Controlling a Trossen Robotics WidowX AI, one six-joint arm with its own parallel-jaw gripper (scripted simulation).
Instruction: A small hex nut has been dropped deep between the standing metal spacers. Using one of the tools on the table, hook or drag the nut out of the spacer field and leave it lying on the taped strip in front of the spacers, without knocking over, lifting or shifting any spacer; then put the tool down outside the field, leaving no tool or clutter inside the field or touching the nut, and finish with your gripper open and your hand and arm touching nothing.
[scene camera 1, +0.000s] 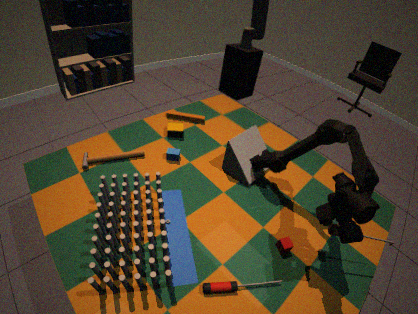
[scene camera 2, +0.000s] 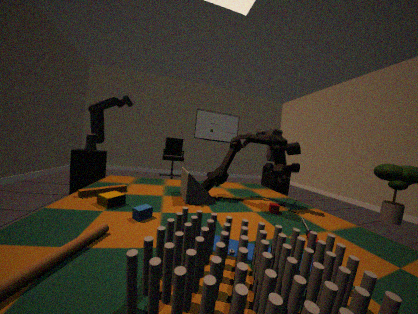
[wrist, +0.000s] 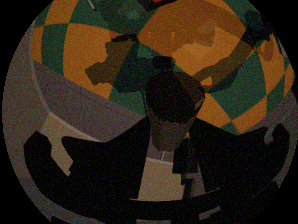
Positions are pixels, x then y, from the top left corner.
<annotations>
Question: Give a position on a thin hook tool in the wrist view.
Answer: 174, 98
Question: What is my gripper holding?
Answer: A thin hook tool.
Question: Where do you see my gripper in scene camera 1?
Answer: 342, 232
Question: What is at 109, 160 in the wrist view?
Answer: My gripper.
</annotations>
